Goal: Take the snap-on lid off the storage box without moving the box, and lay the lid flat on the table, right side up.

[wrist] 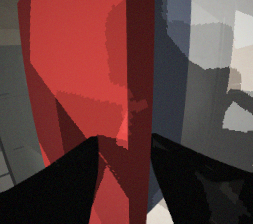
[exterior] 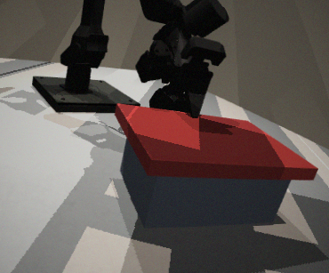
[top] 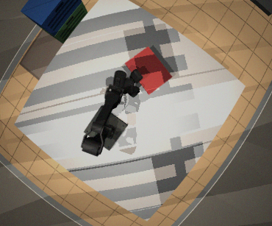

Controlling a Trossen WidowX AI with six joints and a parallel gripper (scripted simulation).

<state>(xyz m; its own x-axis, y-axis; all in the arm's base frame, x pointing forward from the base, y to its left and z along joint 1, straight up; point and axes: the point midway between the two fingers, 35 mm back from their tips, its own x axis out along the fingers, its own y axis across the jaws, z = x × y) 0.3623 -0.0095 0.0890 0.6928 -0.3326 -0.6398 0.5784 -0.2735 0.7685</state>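
My gripper tip is 70 mm short of the red lid, 30 mm to the left of it and 10 mm below it. Also, from my gripper tip: blue-grey storage box 70 mm ahead, 40 mm below, 30 mm to the right.
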